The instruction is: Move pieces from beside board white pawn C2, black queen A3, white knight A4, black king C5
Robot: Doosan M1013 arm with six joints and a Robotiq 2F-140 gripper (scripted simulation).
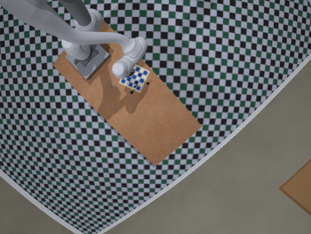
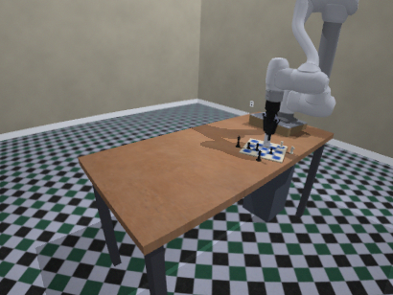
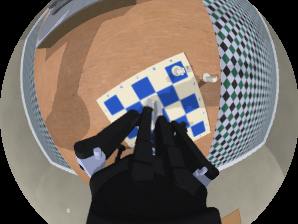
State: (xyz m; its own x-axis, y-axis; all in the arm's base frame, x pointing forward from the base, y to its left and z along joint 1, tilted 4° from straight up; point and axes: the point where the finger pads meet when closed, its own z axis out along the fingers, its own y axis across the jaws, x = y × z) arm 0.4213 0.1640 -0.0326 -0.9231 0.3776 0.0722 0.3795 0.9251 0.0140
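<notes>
My gripper is now 30 mm above the small white piece. The rest, counted from my hand: black chess piece (120 mm ahead, 100 mm to the right, 10 mm below); then blue-and-white chessboard (40 mm below, 40 mm ahead, 10 mm to the left); then white knight (130 mm to the left, 50 mm behind, 30 mm below).
</notes>
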